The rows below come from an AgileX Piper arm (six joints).
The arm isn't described. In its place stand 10 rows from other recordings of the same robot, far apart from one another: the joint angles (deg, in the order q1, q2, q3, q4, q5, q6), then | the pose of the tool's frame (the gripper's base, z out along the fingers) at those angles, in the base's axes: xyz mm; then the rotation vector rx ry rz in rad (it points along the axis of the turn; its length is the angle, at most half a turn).
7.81, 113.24, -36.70, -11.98, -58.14, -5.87 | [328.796 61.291 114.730 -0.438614 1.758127 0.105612]
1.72, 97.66, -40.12, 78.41, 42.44, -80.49 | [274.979 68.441 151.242 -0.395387 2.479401 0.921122]
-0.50, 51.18, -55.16, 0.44, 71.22, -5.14 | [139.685 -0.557 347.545 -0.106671 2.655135 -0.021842]
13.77, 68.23, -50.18, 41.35, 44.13, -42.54 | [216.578 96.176 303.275 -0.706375 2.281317 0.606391]
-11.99, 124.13, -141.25, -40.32, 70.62, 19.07 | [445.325 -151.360 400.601 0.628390 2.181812 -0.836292]
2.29, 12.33, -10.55, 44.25, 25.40, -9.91 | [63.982 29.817 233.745 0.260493 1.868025 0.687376]
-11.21, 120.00, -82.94, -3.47, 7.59, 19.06 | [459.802 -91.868 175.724 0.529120 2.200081 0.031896]
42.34, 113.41, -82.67, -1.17, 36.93, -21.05 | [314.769 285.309 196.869 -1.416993 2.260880 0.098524]
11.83, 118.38, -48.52, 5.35, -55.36, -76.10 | [377.349 71.906 120.277 -1.181053 1.378789 -0.840523]
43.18, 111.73, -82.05, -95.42, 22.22, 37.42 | [355.487 286.609 254.071 -1.354865 1.434595 -0.552573]
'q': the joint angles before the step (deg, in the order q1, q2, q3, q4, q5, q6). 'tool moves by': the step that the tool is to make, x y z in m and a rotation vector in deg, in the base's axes. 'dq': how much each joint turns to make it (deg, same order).
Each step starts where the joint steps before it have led.
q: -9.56, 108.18, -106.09, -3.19, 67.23, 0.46
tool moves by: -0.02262, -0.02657, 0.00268, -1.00, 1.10, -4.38
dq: -4.05, -3.45, 4.35, -1.33, 0.00, 0.31
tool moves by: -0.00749, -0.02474, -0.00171, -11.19, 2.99, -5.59
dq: -0.92, 0.01, 1.11, -13.58, -0.06, 4.85
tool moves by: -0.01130, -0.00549, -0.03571, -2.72, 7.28, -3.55
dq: 0.00, 0.00, 7.88, -5.98, -0.05, 4.42
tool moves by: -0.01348, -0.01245, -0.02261, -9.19, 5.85, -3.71
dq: 0.00, 0.00, 6.61, -12.24, -0.03, 6.92
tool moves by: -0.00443, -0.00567, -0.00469, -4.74, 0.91, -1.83
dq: 0.00, 0.00, 2.13, -5.83, 0.00, 4.19
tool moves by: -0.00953, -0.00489, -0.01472, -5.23, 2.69, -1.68
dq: 0.00, 0.00, 4.76, -6.98, 0.00, 5.26
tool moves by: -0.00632, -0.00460, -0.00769, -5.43, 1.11, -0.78
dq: 0.00, 0.00, 3.37, -6.79, 0.00, 5.01
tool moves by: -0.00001, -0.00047, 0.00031, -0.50, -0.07, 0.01
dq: 0.00, 0.00, 0.07, -0.57, 0.00, 0.35
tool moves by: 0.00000, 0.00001, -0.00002, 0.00, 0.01, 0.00
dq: 0.00, 0.00, 0.00, 0.00, 0.01, 0.00
